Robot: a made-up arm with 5 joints.
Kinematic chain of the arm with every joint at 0, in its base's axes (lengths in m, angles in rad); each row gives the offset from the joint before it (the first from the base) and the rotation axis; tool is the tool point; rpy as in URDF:
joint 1: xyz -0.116 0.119 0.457 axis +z
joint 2: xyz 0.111 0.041 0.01 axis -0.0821 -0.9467 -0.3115
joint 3: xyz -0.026 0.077 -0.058 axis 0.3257 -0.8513 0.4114
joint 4: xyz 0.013 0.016 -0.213 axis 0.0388 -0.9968 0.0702
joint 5: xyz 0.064 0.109 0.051 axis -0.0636 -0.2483 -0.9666
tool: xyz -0.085 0.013 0.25 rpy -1.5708 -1.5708 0
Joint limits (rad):
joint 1: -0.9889..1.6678
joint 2: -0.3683..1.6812
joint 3: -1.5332..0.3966
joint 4: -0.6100..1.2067
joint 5: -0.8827..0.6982
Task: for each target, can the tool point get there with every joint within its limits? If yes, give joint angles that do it. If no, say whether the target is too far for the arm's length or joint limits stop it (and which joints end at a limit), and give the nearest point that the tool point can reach.
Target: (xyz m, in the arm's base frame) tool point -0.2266 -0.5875 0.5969
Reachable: no: joint limits stop it (at a limit: joint 1, joint 2, joint 4, joint 5) | nearest point -0.0042 -0.2303 0.5081 | short by 0.430 m
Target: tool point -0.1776 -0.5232 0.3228
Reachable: no: joint limits stop it (at a limit: joint 1, joint 3, joint 4, joint 5) | nearest point 0.0136 -0.2288 0.4277 | short by 0.366 m
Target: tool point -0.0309 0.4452 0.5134
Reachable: yes | joints -0.5304 -0.0310 -1.0938 1.0703 -0.2524
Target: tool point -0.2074 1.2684 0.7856
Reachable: no: too far | nearest point -0.1558 0.6200 0.4486 | short by 0.733 m
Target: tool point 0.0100 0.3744 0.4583
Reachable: yes | joints 0.1578 0.1317 -1.3604 0.4405 -0.7579
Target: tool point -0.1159 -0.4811 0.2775
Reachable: no: joint limits stop it (at a limit: joint 1, joint 3, joint 4, joint 5) | nearest point 0.0228 -0.2193 0.3893 | short by 0.317 m
